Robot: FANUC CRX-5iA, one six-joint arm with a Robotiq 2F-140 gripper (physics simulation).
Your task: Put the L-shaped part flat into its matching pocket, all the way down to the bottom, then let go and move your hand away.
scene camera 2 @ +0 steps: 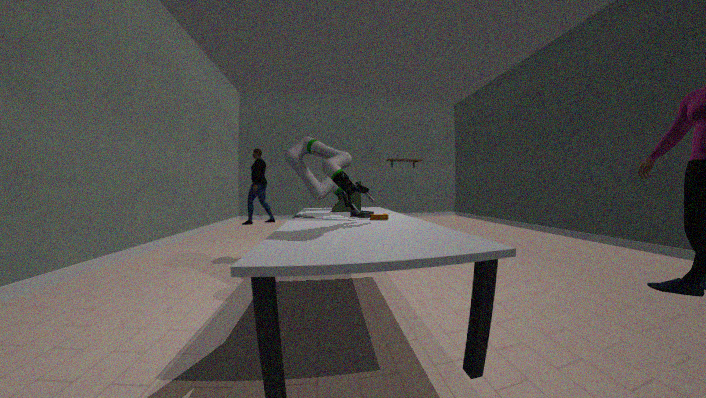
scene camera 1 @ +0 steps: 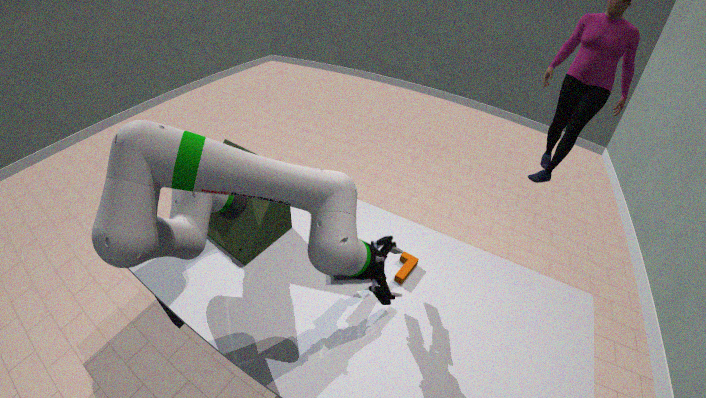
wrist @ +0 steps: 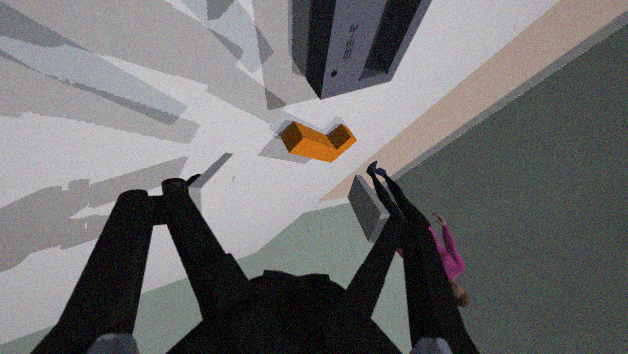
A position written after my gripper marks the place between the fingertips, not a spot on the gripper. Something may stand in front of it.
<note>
My gripper [scene camera 1: 398, 273] is open, with nothing in its grasp. Also in view: an orange L-shaped part [wrist: 300, 140].
My gripper is seen too in the wrist view [wrist: 295, 177].
</note>
